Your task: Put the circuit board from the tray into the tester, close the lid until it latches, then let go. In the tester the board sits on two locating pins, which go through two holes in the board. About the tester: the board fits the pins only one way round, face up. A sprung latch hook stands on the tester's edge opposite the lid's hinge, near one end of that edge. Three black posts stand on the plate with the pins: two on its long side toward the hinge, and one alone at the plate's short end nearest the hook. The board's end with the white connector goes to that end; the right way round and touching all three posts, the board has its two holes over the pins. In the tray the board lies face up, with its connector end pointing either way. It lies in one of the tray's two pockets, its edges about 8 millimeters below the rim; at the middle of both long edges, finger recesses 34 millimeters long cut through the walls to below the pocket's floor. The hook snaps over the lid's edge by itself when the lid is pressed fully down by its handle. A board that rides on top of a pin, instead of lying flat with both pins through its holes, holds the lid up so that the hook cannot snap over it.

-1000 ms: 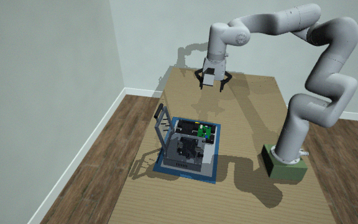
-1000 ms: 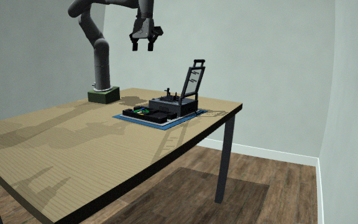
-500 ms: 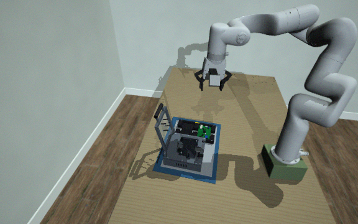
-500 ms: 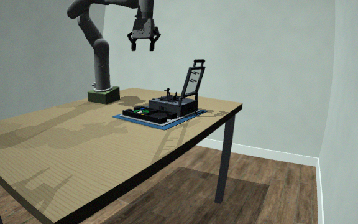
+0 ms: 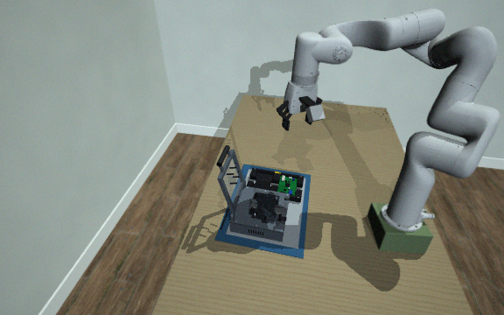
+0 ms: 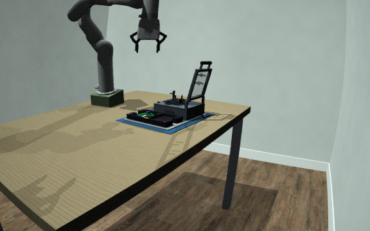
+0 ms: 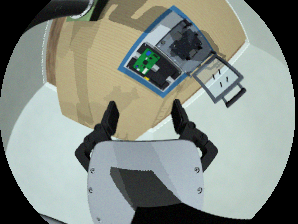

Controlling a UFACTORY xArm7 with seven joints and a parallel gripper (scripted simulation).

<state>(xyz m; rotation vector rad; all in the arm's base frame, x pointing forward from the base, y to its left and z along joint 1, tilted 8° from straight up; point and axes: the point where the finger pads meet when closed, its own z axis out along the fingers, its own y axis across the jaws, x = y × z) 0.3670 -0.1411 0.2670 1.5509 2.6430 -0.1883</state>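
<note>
Right now my hand is 300 mm above the green circuit board. The rest, counted from my hand: lid (210 mm ahead, 140 mm to the left, 130 mm below); then tester plate (240 mm below, 160 mm to the left, 100 mm ahead).
</note>
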